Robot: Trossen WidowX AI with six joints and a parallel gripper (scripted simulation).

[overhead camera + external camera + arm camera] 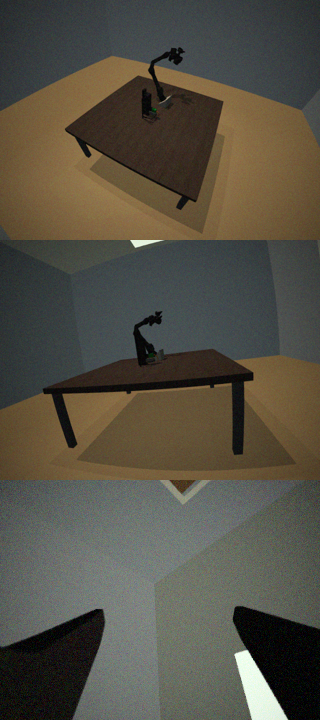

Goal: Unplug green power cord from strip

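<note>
Right now my gripper tip is 490 mm short of the green plug, 90 mm to the left of it and 420 mm above it.
</note>
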